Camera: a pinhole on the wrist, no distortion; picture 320 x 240 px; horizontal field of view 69.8 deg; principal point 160.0 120.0 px. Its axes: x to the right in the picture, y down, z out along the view. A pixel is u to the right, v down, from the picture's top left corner.
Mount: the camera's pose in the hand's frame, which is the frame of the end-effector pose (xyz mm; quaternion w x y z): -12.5 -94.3 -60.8 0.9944 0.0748 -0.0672 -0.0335
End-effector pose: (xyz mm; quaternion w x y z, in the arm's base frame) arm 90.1 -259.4 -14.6 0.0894 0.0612 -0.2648 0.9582
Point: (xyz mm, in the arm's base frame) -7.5 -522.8 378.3
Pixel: 252 230
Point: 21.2 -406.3 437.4
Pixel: 253 165
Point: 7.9 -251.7 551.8
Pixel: 277 84
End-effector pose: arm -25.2 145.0 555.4 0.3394 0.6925 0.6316 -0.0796
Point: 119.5 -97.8 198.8
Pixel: 203 200
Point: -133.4 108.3 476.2
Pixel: 204 80
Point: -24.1 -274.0 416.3
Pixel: 51 162
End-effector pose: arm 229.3 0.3 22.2 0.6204 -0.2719 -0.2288 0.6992
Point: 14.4 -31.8 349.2
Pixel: 171 177
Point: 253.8 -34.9 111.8
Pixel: 118 196
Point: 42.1 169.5 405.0
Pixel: 273 142
